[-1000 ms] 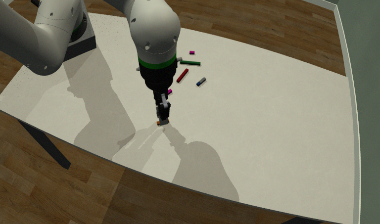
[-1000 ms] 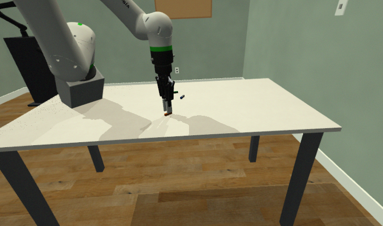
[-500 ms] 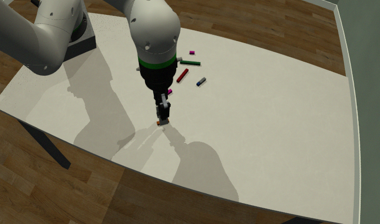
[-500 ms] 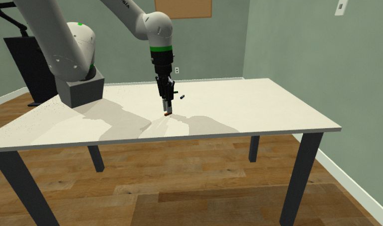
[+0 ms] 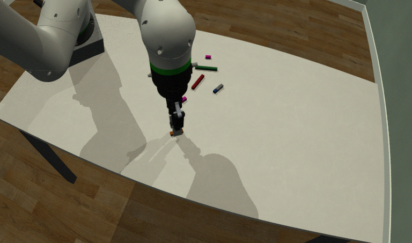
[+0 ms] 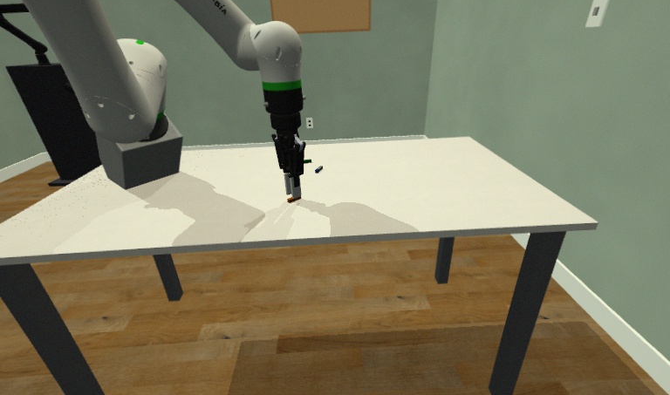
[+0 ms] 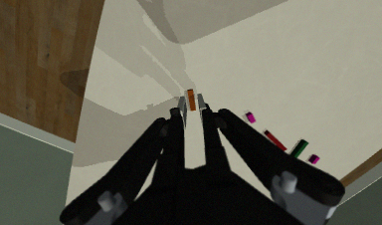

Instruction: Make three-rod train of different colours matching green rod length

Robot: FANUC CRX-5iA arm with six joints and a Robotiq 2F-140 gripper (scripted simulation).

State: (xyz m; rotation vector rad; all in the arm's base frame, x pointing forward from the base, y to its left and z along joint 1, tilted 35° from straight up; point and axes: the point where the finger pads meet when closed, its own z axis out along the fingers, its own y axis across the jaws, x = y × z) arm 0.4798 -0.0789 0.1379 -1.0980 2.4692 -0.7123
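The orange rod lies 40 mm below my hand. Also, from my hand: grey rod: 50 mm ahead, 220 mm to the left, 40 mm below; then red rod: 20 mm behind, 210 mm to the left, 40 mm below; then small blue rod: 50 mm ahead, 200 mm to the left, 40 mm below.
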